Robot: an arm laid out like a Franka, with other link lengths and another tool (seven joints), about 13 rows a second.
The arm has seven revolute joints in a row. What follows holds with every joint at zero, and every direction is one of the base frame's. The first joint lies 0.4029 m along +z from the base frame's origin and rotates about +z. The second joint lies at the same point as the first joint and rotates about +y. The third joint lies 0.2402 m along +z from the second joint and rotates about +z. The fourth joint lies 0.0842 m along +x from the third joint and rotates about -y. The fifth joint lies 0.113 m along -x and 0.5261 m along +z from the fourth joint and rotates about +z. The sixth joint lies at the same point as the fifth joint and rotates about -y. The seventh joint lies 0.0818 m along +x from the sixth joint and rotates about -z. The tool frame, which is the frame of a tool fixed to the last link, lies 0.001 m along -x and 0.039 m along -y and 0.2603 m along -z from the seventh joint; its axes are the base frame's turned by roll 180, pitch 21.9 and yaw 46 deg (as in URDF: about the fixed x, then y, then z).
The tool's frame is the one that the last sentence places.
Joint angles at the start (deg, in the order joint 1, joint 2, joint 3, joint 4, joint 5, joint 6, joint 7):
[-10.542 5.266 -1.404 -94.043 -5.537 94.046 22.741]
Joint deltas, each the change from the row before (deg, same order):
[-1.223 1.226 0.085 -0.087 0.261 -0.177 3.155]
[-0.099 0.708 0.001 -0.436 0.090 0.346 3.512]
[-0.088 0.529 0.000 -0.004 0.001 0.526 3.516]
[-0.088 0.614 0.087 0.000 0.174 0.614 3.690]
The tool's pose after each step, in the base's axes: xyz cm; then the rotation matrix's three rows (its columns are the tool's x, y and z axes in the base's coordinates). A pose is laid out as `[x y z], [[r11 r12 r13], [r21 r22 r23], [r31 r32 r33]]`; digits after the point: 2 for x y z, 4 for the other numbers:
[65.15 -21.09 38.45], [[0.8601 0.1369 -0.4914], [0.0953 -0.9895 -0.1089], [-0.5011 0.0468 -0.8641]]
[64.88 -20.99 37.20], [[0.8596 0.0758 -0.5054], [0.0399 -0.9959 -0.0816], [-0.5095 0.0500 -0.8590]]
[64.89 -20.96 36.61], [[0.8621 0.0145 -0.5066], [-0.0175 -0.9981 -0.0584], [-0.5065 0.0592 -0.8602]]
[64.98 -20.74 35.90], [[0.8614 -0.0490 -0.5056], [-0.0754 -0.9966 -0.0319], [-0.5023 0.0656 -0.8622]]

